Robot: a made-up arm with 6 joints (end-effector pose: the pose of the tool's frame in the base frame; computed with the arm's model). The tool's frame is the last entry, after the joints. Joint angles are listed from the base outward.
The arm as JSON. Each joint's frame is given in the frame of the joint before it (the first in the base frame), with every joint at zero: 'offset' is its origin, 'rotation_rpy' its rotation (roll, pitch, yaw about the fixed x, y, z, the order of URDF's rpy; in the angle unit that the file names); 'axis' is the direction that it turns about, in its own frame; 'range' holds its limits. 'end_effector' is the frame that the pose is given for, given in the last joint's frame.
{
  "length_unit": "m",
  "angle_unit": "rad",
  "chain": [
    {
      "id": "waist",
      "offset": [
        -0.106,
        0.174,
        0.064
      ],
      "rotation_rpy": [
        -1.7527,
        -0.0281,
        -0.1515
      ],
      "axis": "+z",
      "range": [
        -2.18,
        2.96
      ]
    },
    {
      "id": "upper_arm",
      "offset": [
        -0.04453,
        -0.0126,
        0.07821
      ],
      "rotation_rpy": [
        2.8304,
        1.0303,
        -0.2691
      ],
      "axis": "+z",
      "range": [
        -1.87,
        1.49
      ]
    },
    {
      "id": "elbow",
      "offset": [
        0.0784,
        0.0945,
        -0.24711
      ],
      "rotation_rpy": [
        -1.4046,
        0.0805,
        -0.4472
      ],
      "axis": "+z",
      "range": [
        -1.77,
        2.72
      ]
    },
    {
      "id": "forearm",
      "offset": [
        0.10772,
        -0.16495,
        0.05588
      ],
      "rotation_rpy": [
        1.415,
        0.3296,
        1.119
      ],
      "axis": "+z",
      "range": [
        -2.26,
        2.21
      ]
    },
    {
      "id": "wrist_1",
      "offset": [
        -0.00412,
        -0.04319,
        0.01
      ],
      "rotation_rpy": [
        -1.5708,
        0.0,
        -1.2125
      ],
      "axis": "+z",
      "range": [
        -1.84,
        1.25
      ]
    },
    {
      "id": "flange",
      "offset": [
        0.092,
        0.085,
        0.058
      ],
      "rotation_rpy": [
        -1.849,
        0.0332,
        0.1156
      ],
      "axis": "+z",
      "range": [
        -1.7,
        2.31
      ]
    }
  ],
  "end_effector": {
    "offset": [
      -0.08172,
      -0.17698,
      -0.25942
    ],
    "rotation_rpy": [
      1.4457,
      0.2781,
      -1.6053
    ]
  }
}
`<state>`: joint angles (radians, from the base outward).
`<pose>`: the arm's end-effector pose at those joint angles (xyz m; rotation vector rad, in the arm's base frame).
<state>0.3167 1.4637 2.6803 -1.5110 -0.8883 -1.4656</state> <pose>0.0889 0.5796 -0.1811 0.3364 -1.3624 -2.2958</pose>
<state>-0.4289 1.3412 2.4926 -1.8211 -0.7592 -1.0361</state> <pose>0.2847 0.5447 0.0429 1.9910 -1.3771 -1.4504</pose>
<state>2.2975 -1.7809 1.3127 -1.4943 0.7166 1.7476</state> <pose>-0.2458 0.6078 0.3130 -2.3771 -0.3323 -1.4167</pose>
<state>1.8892 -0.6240 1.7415 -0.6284 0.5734 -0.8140</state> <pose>-0.2870 0.3690 -0.4945 2.0097 0.9410 -0.6304</pose>
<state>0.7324 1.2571 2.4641 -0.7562 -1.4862 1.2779</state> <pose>0.0921 0.7040 -0.3781 1.9880 1.5140 -1.5258</pose>
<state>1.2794 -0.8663 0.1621 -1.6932 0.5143 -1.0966</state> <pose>-0.4120 0.1071 -0.0472 0.8208 2.2055 -1.2586</pose>
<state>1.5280 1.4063 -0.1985 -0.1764 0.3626 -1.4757</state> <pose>0.2517 0.1542 0.0748 0.0465 -0.2828 0.2236</pose>
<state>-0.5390 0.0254 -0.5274 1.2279 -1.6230 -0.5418</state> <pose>-0.2447 0.2878 0.4025 -1.7565 -1.4145 -1.2794</pose>
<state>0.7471 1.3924 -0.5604 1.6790 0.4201 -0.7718</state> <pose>-0.0001 0.4593 0.3981 0.1214 -1.7116 1.4261</pose>
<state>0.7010 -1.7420 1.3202 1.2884 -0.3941 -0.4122</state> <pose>-0.0971 0.0549 -0.5123 0.9876 -1.2426 -1.7024</pose>
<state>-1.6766 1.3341 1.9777 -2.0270 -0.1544 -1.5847</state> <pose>-0.2179 0.7756 0.3743 -2.4251 -0.2461 -0.1919</pose>
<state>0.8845 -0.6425 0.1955 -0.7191 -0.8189 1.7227</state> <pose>-0.3598 0.0093 -0.3178 -0.6247 2.7220 1.3951</pose>
